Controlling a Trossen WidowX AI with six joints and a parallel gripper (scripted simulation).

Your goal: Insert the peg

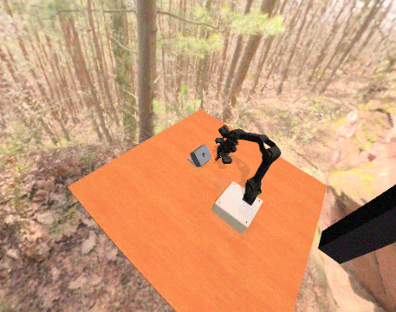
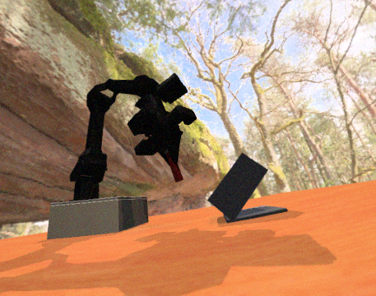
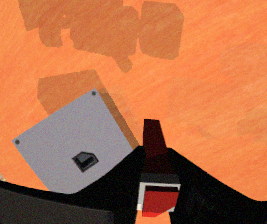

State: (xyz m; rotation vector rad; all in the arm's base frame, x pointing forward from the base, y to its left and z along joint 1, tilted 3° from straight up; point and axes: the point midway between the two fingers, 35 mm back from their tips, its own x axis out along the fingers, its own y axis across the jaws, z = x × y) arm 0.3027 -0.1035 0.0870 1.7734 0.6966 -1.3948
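Now: the red square-sided peg 20 mm above my gripper tip. From my gripper tip the other things lie so: flat foot plate (140 mm ahead, 130 mm below, 10 mm to the left); then sloped panel (120 mm ahead, 70 mm below, 10 mm to the left).
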